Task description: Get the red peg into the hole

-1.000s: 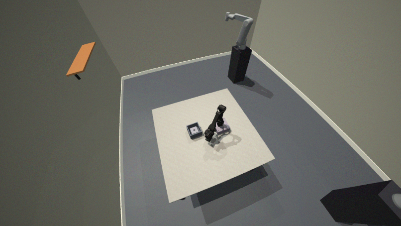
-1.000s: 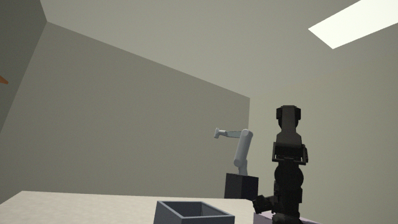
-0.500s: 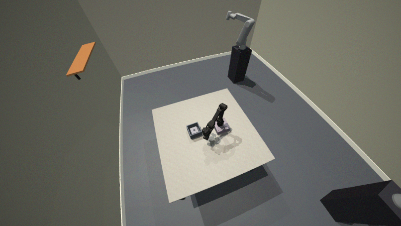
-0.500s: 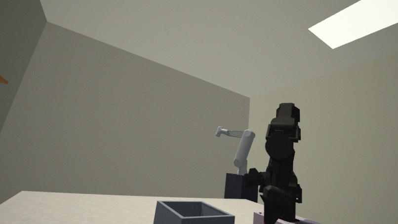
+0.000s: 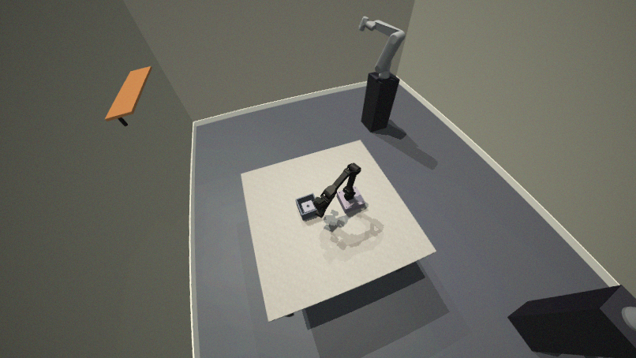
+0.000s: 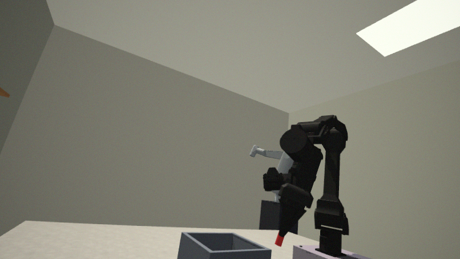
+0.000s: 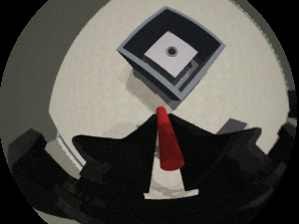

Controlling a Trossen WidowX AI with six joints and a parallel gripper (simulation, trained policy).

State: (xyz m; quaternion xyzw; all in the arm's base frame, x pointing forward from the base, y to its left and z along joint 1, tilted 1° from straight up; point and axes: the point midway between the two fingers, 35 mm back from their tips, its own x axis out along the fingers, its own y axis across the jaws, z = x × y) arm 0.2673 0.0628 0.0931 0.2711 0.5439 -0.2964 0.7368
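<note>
My gripper tip is 120 mm to the left of the grey box, 110 mm above it and 70 mm short of it. The rest, counted from my gripper tip: red peg (20 mm above).
</note>
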